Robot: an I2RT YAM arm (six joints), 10 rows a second.
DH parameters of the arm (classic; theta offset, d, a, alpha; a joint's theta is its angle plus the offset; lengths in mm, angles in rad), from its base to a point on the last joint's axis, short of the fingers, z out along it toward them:
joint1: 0 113.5 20 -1.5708
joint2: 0 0 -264 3.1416
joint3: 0.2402 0 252.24 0
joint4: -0.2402 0 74 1.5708
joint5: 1.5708 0 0 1.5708
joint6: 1.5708 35.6 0 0
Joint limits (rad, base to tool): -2.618..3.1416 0..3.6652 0..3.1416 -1.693..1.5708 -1.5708..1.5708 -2.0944..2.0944
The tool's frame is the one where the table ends.
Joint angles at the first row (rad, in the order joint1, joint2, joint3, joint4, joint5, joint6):
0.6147 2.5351 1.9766 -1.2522 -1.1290 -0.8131
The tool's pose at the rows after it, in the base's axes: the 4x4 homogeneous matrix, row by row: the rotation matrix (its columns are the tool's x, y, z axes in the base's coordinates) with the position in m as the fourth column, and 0 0 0 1 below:
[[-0.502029 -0.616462 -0.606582 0.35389], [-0.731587 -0.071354 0.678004 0.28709], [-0.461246 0.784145 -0.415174 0.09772], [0 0 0 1]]
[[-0.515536 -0.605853 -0.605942 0.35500], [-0.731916 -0.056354 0.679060 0.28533], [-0.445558 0.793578 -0.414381 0.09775], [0 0 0 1]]
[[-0.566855 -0.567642 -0.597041 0.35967], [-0.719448 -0.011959 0.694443 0.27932], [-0.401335 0.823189 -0.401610 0.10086], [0 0 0 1]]
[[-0.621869 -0.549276 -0.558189 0.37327], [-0.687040 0.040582 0.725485 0.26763], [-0.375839 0.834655 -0.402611 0.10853], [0 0 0 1]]
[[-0.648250 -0.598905 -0.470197 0.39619], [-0.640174 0.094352 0.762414 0.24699], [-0.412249 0.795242 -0.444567 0.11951], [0 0 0 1]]
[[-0.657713 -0.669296 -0.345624 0.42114], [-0.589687 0.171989 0.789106 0.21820], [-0.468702 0.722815 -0.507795 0.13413], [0 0 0 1]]
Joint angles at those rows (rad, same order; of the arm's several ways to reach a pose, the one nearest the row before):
0.6109 2.5389 1.9800 -1.2663 -1.1275 -0.8120
0.6064 2.5408 1.9831 -1.2747 -1.1275 -0.7998
0.5892 2.5389 1.9900 -1.2904 -1.1412 -0.7475
0.5514 2.5309 2.0094 -1.2820 -1.1442 -0.6777
0.4892 2.5065 2.0204 -1.2117 -1.1061 -0.6201
0.4133 2.4684 2.0209 -1.1225 -1.0382 -0.5743

